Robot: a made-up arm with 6 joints.
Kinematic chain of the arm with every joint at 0, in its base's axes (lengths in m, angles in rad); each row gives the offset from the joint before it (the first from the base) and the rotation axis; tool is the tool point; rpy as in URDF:
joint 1: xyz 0 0 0.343 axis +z
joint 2: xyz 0 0 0 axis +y
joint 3: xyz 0.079 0 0.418 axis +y
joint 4: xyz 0.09 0 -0.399 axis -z
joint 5: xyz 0 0 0 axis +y
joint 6: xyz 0.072 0 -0.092 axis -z
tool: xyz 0 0 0 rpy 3.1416 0 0
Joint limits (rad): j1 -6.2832..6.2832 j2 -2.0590..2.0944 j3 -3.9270..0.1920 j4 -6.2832..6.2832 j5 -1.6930..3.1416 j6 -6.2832..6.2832
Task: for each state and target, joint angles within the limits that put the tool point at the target. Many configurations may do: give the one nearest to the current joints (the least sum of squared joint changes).
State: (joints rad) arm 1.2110 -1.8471 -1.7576 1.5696 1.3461 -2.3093
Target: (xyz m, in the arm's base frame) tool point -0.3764 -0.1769 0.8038
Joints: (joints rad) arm 0.6541 -1.8041 -1.1334 1.4496 1.5337 -2.3093
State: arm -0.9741 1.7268 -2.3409 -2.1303 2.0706 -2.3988
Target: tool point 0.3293 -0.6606 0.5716
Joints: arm -0.9896 1.3732 -3.1688 -2.1704 2.6700 -2.3988
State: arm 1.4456 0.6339 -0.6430 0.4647 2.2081 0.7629
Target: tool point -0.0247 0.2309 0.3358
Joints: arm 1.4670 0.3066 -0.4128 0.4326 2.3772 0.7629
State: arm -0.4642 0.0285 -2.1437 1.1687 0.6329 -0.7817
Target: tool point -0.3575 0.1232 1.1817
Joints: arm -0.3532 -0.8874 -2.2744 1.1726 0.5889 -0.7817
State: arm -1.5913 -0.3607 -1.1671 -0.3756 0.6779 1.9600
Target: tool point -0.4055 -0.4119 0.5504
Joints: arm -2.3427 0.0471 -1.0537 -0.3858 0.7390 1.9600
